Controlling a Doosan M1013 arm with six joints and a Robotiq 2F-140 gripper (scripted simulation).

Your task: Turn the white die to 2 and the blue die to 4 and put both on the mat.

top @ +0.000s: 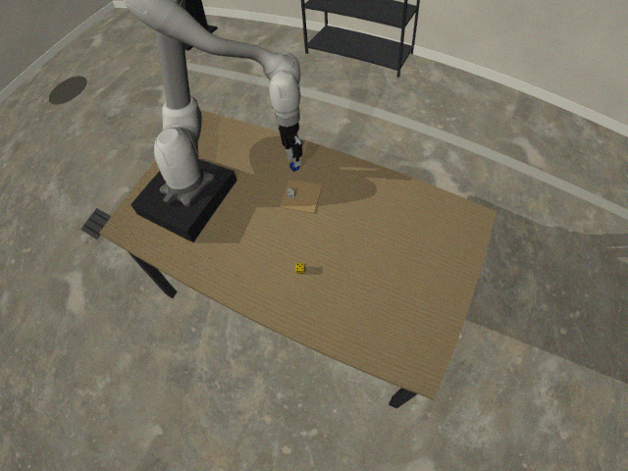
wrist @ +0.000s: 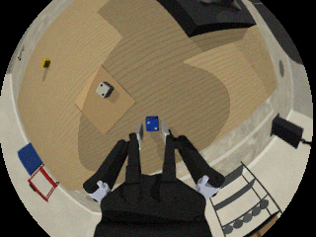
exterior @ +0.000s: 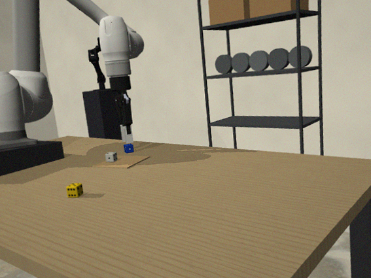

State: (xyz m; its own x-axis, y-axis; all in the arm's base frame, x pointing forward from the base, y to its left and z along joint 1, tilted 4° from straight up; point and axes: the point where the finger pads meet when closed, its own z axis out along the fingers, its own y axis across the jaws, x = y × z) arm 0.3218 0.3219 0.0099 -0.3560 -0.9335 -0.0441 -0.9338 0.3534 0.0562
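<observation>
Now: the blue die 60 mm below my hand. From my hand the other things lie so: white die (70 mm ahead, 130 mm to the right, 50 mm below); mat (100 mm ahead, 110 mm to the right, 70 mm below); yellow die (270 mm ahead, 390 mm to the right, 60 mm below).
</observation>
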